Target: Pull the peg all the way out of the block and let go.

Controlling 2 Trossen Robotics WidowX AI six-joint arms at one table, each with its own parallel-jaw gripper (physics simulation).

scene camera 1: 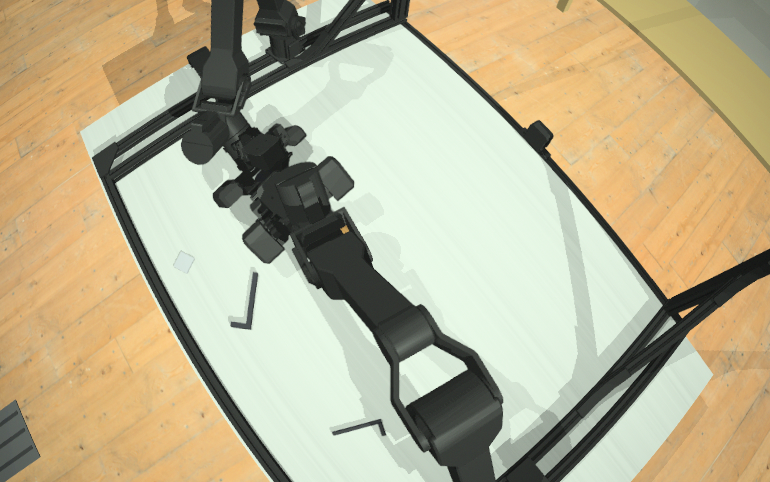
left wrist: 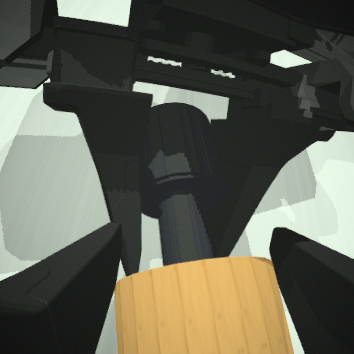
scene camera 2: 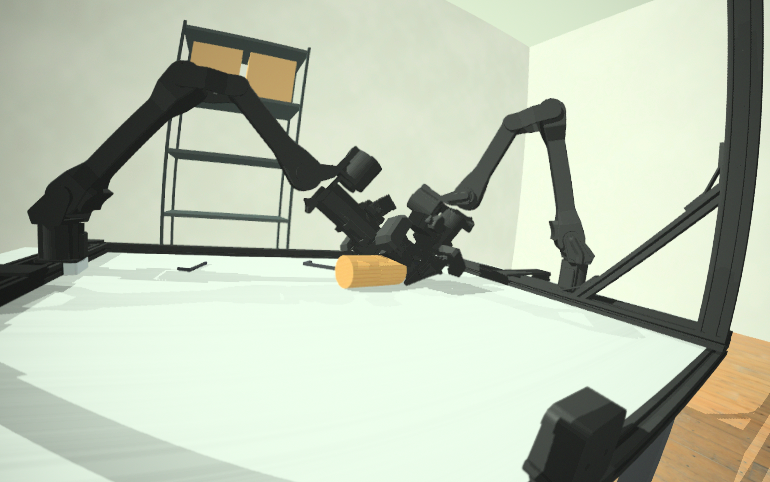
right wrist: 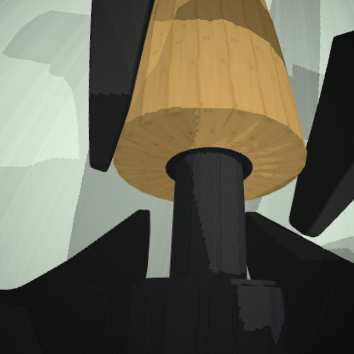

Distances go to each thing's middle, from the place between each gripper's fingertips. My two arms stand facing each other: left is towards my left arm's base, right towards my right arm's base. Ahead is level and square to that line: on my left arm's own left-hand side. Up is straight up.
Now: right hand 20 mm below the dark peg [right wrist: 207, 295] and 10 mm short of it. Round my right hand: wooden block [scene camera 2: 351, 271]: 60 mm to the left, 40 mm behind, 30 mm above.
Right now my left hand is 70 mm to the right of the wooden block, 40 mm past it and 10 mm above it. From my left hand the other things lie so: dark peg: 10 mm below.
